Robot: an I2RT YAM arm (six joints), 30 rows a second.
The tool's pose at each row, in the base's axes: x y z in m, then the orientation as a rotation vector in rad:
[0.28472 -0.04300 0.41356 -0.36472 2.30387 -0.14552]
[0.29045 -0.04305 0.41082 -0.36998 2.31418 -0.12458]
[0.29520 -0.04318 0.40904 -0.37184 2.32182 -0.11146]
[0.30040 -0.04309 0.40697 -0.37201 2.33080 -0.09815]
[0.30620 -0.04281 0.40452 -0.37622 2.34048 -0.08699]
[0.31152 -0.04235 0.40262 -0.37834 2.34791 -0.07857]
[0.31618 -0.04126 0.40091 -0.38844 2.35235 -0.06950]
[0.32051 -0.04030 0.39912 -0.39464 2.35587 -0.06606]
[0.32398 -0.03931 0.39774 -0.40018 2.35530 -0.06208]
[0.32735 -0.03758 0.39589 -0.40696 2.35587 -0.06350]
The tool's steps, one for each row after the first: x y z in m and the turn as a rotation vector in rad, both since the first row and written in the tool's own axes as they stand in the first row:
[-0.00182 -0.00069 0.00605 -0.01807 0.00725 0.00343]
[-0.00364 -0.00145 0.01072 -0.02907 0.01293 0.00669]
[-0.00563 -0.00204 0.01592 -0.03983 0.01986 0.01128]
[-0.00780 -0.00250 0.02182 -0.05045 0.02808 0.01235]
[-0.01009 -0.00279 0.02700 -0.05812 0.03438 0.01391]
[-0.01227 -0.00239 0.03157 -0.06837 0.03820 0.00977]
[-0.01415 -0.00202 0.03595 -0.07327 0.04163 0.00663]
[-0.01576 -0.00153 0.03943 -0.07777 0.04094 0.00386]
[-0.01720 -0.00021 0.04316 -0.07902 0.04217 -0.00138]

